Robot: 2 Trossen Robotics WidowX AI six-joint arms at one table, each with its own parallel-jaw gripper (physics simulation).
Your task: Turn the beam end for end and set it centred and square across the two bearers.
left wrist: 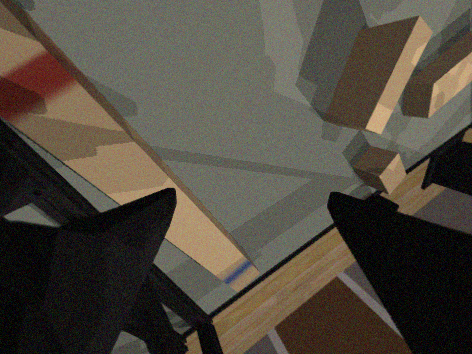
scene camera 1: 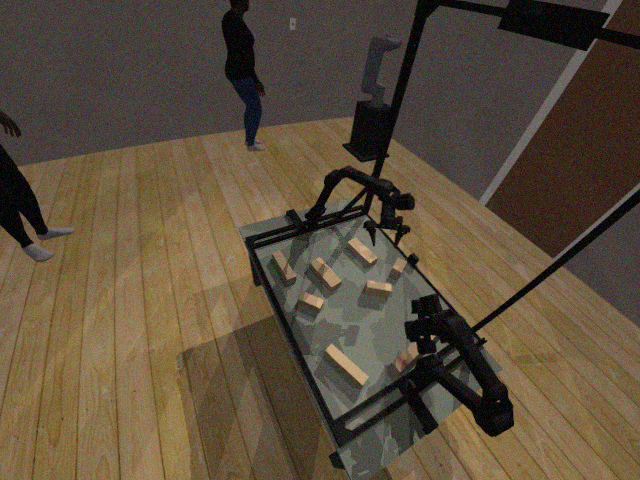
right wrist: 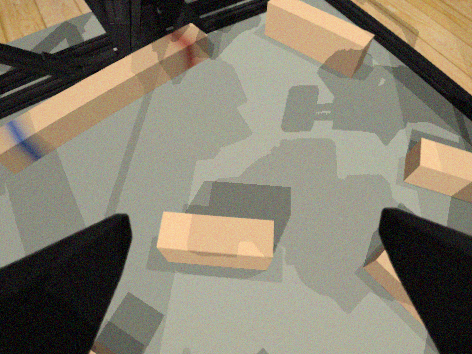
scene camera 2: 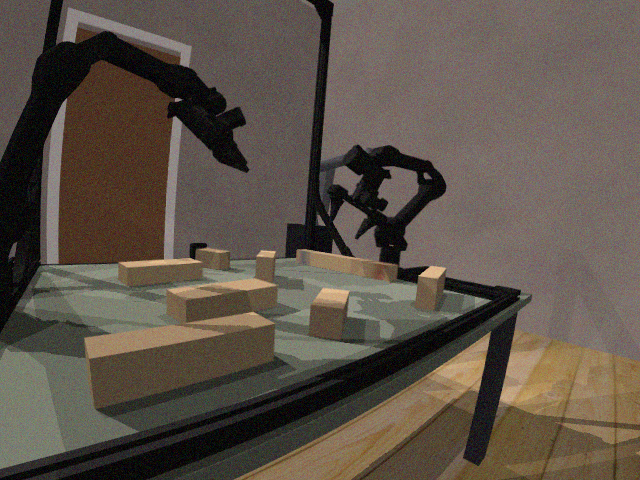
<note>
My left gripper (scene camera 2: 343, 231) is open, holding nothing. Also in view: a beam (scene camera 2: 378, 270). My right gripper (scene camera 2: 247, 168) is open and holds nothing.
The beam is seen too in the left wrist view (left wrist: 56, 105) and in the right wrist view (right wrist: 39, 131). My left gripper shows as well in the left wrist view (left wrist: 252, 197) and in scene camera 1 (scene camera 1: 414, 325). My right gripper shows as well in scene camera 1 (scene camera 1: 384, 247) and in the right wrist view (right wrist: 255, 223).
</note>
